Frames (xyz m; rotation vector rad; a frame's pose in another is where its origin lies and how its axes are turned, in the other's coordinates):
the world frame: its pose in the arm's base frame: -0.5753 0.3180 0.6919 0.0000 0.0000 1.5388
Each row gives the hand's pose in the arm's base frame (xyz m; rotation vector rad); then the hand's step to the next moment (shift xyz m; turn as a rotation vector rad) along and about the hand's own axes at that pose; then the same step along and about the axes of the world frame.
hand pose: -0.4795 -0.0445 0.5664 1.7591 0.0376 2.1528
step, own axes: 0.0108 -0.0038 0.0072 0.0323 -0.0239 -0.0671
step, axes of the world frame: 0.0054 -0.0059 0.0109 0.0433 0.0644 0.0096
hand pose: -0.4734 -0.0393 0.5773 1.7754 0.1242 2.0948
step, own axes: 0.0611 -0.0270 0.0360 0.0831 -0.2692 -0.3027
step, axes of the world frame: 0.0406 -0.0324 0.0553 0.3235 0.2490 -0.0657
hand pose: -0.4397 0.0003 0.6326 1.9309 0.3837 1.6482
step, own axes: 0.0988 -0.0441 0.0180 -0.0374 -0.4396 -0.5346
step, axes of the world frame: 0.0873 -0.0408 0.0525 0.4392 0.4776 -0.2437
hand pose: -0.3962 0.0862 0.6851 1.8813 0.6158 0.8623
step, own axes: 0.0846 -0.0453 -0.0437 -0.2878 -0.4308 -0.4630
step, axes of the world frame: 0.1046 -0.0131 -0.0017 0.2132 0.5709 -0.3338
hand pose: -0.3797 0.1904 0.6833 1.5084 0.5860 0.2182
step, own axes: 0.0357 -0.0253 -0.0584 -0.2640 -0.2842 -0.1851
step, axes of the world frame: 0.0661 0.0061 -0.0302 -0.0002 0.3758 -0.2086
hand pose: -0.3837 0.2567 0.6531 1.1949 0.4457 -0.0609
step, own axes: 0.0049 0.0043 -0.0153 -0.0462 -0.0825 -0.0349
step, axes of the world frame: 0.0164 -0.0005 -0.0025 -0.0104 0.0753 -0.0662
